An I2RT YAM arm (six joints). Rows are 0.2 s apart.
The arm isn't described. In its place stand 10 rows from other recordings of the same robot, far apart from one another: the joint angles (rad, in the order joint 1, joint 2, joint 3, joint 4, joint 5, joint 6), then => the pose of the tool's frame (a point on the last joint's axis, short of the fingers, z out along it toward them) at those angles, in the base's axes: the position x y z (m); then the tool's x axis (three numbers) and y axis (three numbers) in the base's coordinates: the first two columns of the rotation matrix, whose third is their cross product.
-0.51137, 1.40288, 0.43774, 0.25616, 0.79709, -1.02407 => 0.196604 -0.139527 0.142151 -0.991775 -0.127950 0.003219 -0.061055 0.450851 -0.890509
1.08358, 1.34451, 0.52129, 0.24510, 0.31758, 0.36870 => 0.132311 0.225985 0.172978 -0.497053 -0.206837 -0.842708 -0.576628 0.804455 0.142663
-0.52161, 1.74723, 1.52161, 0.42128, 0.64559, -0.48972 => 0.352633 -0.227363 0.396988 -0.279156 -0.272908 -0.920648 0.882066 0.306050 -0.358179
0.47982, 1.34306, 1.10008, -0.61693, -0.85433, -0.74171 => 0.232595 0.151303 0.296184 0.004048 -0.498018 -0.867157 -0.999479 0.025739 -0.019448
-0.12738, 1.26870, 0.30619, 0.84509, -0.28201, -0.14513 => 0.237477 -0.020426 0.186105 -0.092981 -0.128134 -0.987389 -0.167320 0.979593 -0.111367
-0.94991, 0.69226, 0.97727, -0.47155, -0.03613, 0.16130 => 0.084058 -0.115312 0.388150 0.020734 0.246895 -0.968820 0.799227 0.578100 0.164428
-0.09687, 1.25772, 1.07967, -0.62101, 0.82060, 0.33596 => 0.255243 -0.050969 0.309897 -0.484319 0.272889 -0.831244 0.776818 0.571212 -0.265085
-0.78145, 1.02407, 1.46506, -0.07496, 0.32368, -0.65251 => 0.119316 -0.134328 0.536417 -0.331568 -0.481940 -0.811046 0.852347 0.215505 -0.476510
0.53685, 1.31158, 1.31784, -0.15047, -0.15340, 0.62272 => 0.259309 0.160660 0.414523 -0.470889 0.390505 -0.791056 -0.444078 0.669877 0.595030
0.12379, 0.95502, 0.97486, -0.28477, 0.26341, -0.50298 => 0.215359 0.017456 0.365484 -0.290395 -0.505134 -0.812718 -0.011219 0.851057 -0.524954
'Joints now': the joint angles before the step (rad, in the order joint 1, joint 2, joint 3, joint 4, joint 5, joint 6). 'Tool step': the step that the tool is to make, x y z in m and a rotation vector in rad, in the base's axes. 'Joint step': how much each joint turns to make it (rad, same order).
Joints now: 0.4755, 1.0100, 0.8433, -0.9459, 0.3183, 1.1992
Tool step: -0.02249, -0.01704, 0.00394, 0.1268, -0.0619, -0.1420
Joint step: -0.0381, -0.1469, -0.0527, -0.0244, -0.0270, 0.1388
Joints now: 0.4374, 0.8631, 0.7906, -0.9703, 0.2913, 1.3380
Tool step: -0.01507, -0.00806, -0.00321, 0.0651, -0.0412, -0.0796
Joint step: -0.0062, -0.0954, -0.0477, -0.0083, 0.0026, 0.0882
